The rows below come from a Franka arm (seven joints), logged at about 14 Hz.
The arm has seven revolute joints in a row. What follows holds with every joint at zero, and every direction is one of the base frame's.
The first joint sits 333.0 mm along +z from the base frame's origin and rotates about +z.
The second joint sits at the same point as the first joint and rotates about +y.
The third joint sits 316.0 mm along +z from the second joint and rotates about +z.
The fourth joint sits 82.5 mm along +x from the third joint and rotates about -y.
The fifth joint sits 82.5 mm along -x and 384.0 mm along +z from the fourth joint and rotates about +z.
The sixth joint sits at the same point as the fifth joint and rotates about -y.
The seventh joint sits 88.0 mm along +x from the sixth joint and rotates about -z.
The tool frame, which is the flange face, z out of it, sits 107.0 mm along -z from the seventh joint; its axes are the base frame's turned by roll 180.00, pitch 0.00 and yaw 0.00 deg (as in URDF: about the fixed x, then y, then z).
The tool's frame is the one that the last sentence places.
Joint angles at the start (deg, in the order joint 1, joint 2, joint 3, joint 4, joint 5, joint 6, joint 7):
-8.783, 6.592, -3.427, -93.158, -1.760, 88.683, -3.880
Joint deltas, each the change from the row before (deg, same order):
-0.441, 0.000, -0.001, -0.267, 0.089, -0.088, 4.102
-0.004, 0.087, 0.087, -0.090, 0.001, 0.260, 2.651
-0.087, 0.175, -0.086, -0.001, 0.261, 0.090, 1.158
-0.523, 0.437, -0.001, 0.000, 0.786, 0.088, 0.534
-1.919, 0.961, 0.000, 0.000, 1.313, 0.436, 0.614
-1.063, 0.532, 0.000, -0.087, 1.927, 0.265, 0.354
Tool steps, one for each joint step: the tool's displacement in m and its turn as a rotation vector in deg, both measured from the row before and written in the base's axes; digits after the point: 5 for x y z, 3 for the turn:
-0.00161, -0.00404, -0.00224, -0.651, 0.352, -4.483
0.00085, 0.00065, -0.00130, -0.541, -0.061, -2.506
0.00050, -0.00131, -0.00167, 0.018, 0.043, -1.351
0.00076, -0.00398, -0.00434, 0.698, 0.182, -1.189
-0.00016, -0.01728, -0.00926, 1.196, 0.231, -2.773
0.00013, -0.00744, -0.00575, 1.805, -0.136, -1.817

